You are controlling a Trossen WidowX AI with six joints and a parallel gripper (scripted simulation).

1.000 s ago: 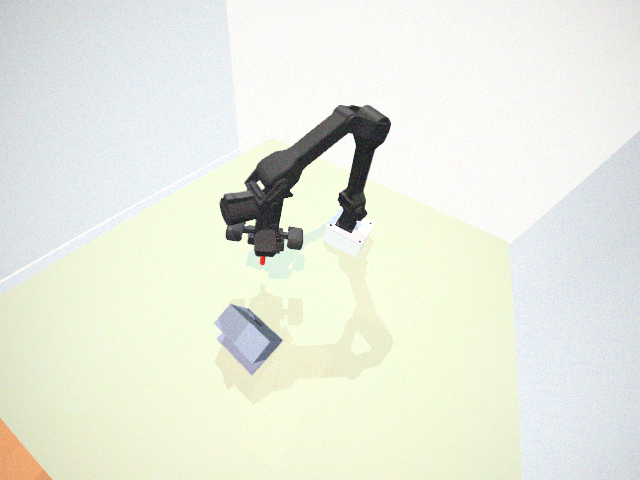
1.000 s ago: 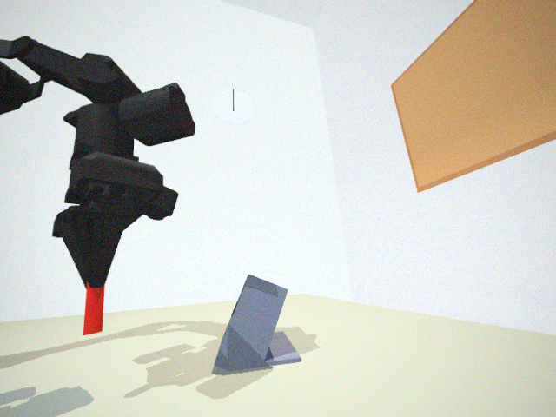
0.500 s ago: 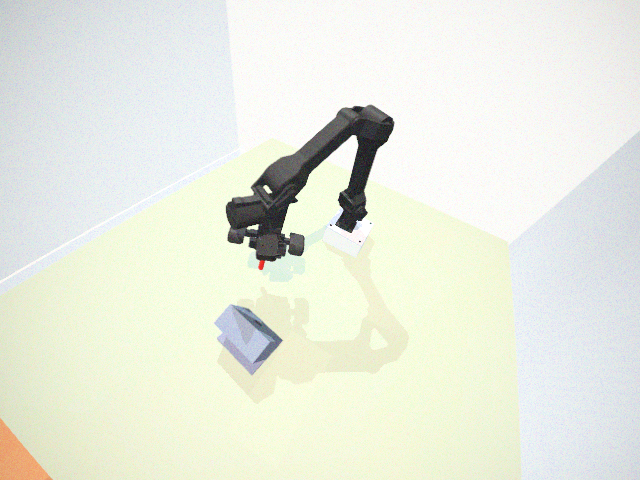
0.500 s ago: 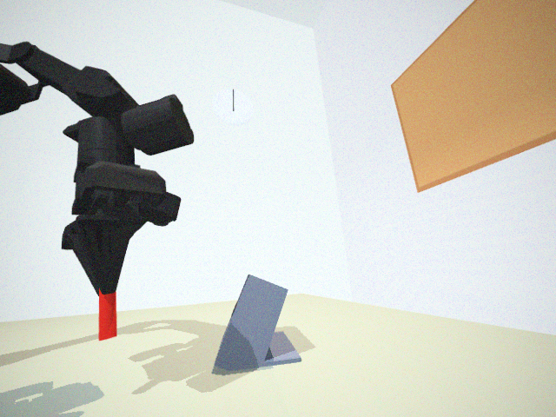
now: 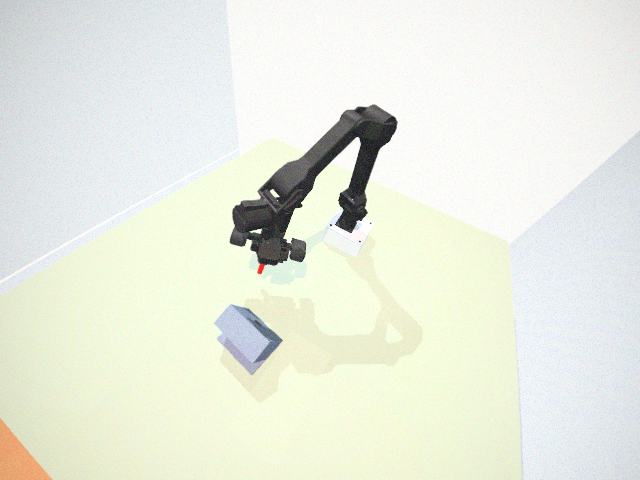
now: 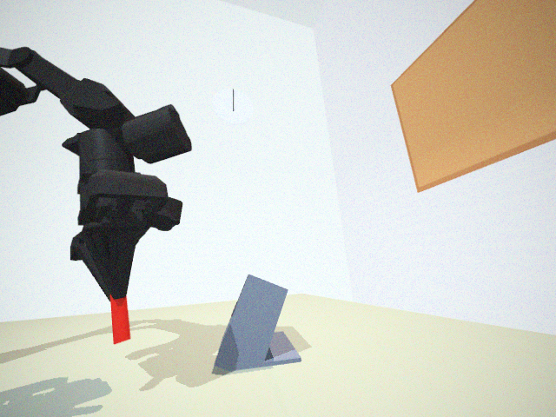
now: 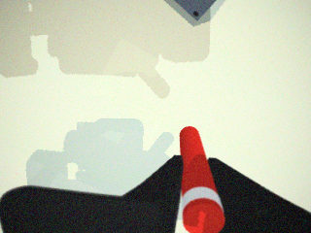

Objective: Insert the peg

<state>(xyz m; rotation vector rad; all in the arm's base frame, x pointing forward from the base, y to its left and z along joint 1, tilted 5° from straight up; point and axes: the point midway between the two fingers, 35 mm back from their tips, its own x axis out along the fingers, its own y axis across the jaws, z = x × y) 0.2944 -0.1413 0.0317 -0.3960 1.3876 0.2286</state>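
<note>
The grey sloped panel lies 16 cm ahead of my gripper tip, 7 cm to the left of it and 4 cm below it. From my gripper tip the other things lie so: red round peg (2 cm above); flat base plate (18 cm ahead, 6 cm to the left, 9 cm below).
</note>
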